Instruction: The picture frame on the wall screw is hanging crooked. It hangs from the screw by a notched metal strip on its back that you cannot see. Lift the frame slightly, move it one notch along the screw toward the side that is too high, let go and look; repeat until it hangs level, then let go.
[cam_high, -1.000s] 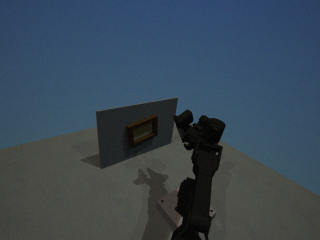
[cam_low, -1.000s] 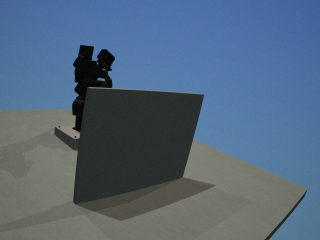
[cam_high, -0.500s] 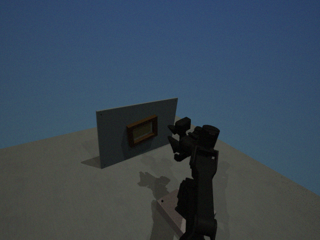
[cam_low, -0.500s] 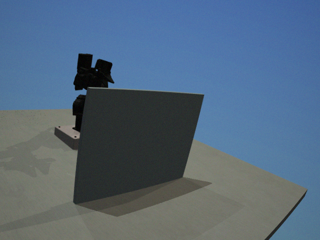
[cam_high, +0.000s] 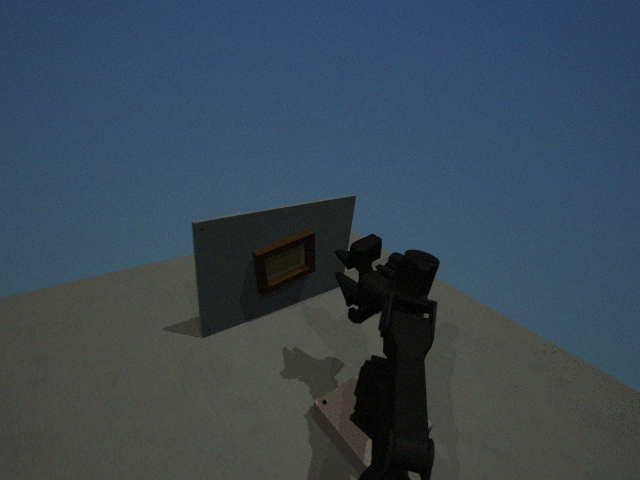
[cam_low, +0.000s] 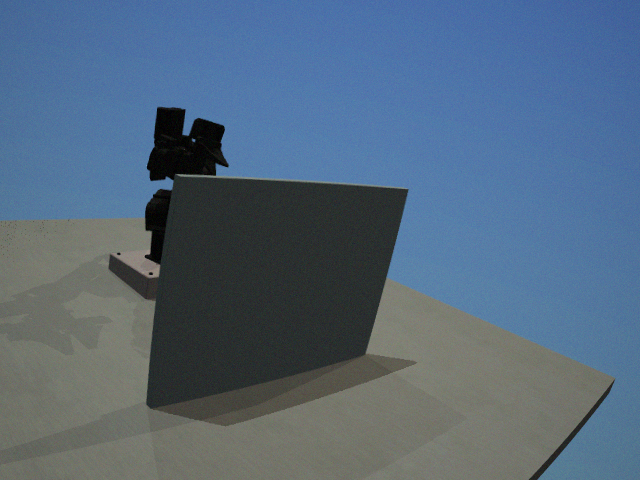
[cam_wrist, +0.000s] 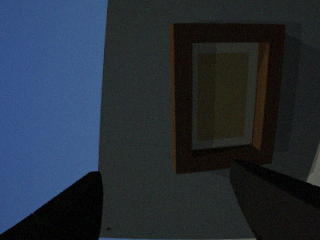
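Now: gripper tip 190 mm short of the picture frame, 30 mm to the left of it and 90 mm above it. Round my gripper tip: grey wall panel: 200 mm ahead, 30 mm to the right, 100 mm below.
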